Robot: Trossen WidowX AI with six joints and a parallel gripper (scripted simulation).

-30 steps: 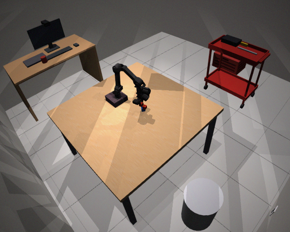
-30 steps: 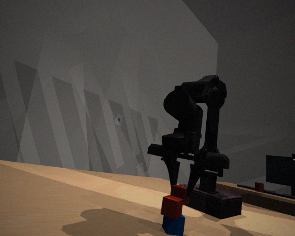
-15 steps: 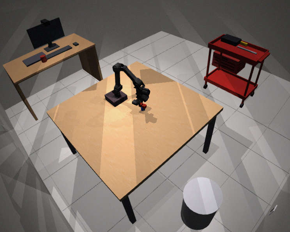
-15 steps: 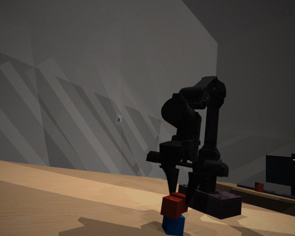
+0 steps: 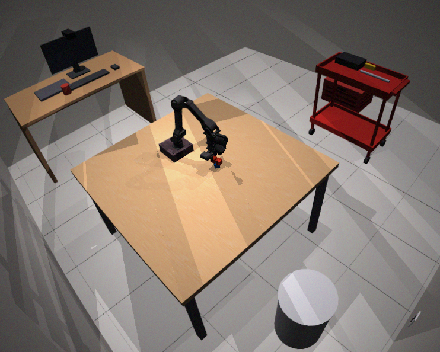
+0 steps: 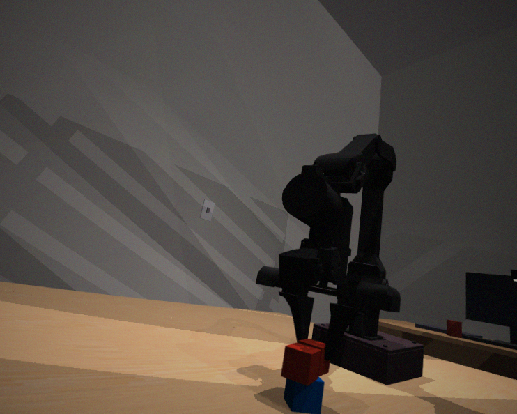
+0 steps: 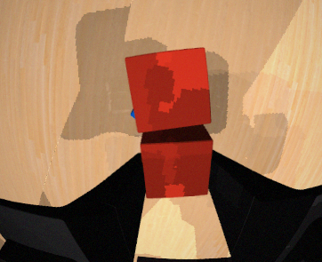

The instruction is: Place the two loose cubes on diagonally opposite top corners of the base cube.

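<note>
My gripper tip is 40 mm above the blue cube and 20 mm short of it.
</note>
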